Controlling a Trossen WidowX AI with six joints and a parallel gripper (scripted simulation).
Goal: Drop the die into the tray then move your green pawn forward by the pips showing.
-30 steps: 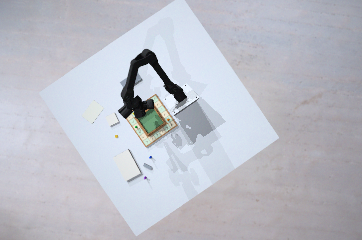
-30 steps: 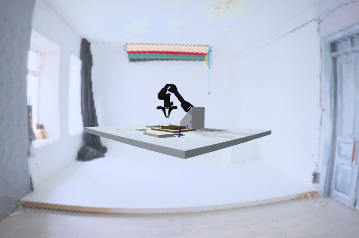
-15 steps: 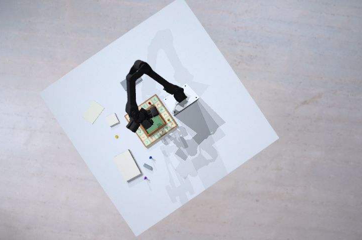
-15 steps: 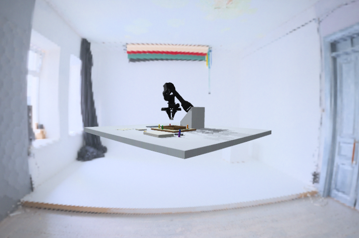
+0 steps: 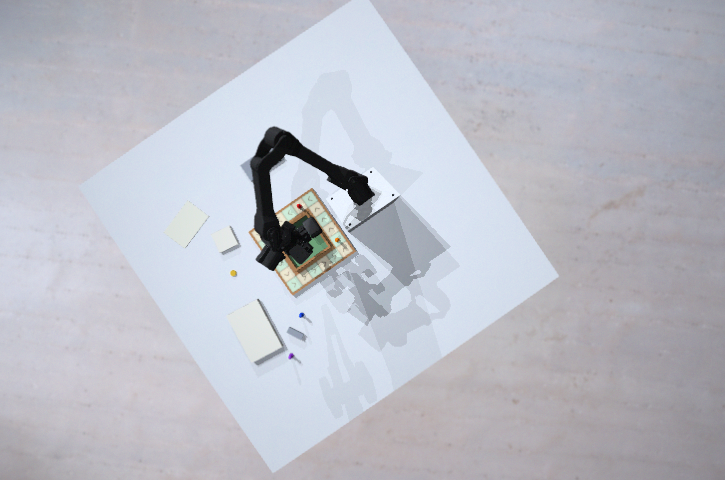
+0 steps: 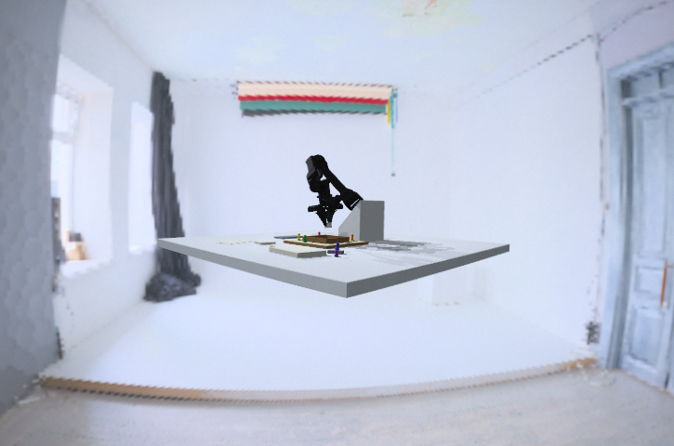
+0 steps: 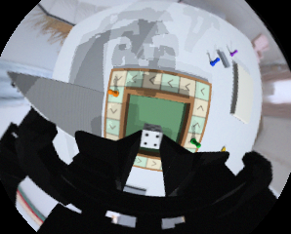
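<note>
The green pawn lies 120 mm ahead of my gripper tip, 60 mm below it and 30 mm to the right of it. Round my gripper tip: orange pawn 100 mm behind, 70 mm to the left, 60 mm below; then green tray 80 mm below, 10 mm to the right, 10 mm ahead; then white die right at my gripper tip.
</note>
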